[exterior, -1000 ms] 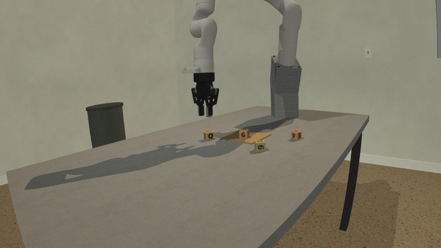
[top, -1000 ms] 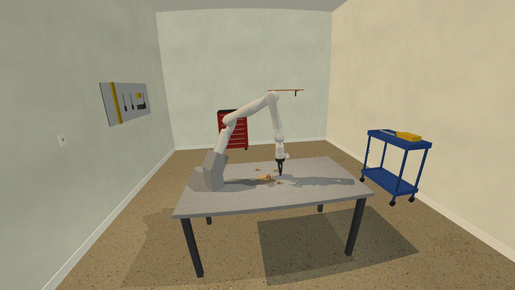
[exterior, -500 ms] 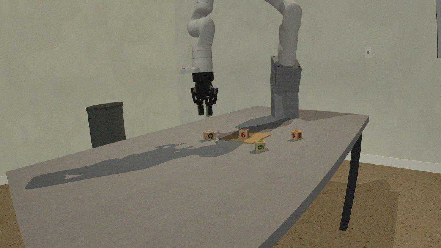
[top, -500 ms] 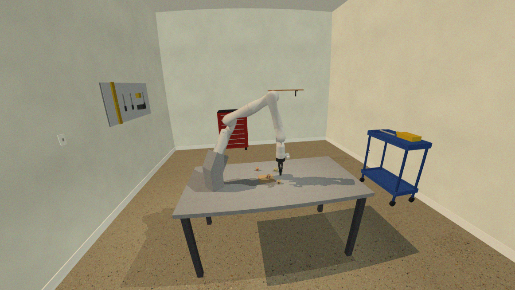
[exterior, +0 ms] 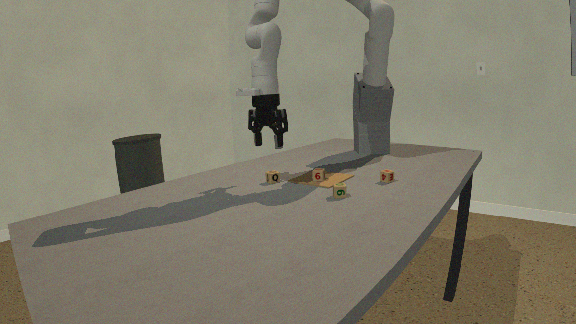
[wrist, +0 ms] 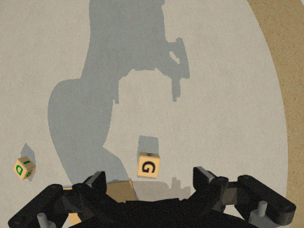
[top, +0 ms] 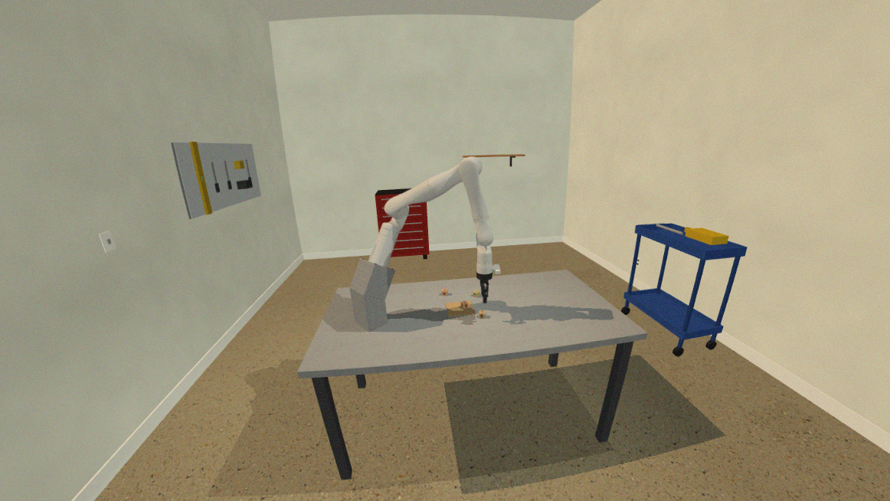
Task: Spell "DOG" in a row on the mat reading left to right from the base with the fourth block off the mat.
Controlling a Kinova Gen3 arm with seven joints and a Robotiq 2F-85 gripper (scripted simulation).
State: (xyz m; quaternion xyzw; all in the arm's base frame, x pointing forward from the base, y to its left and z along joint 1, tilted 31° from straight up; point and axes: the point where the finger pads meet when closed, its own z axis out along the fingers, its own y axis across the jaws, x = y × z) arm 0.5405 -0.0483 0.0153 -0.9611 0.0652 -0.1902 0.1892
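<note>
Right now the G block is 10 mm behind my hand and 90 mm below it. Round my hand: O block (90 mm behind, 100 mm to the left, 90 mm below); tan mat (110 mm behind, 90 mm to the left, 110 mm below); D block (10 mm behind, 230 mm to the left, 90 mm below).
</note>
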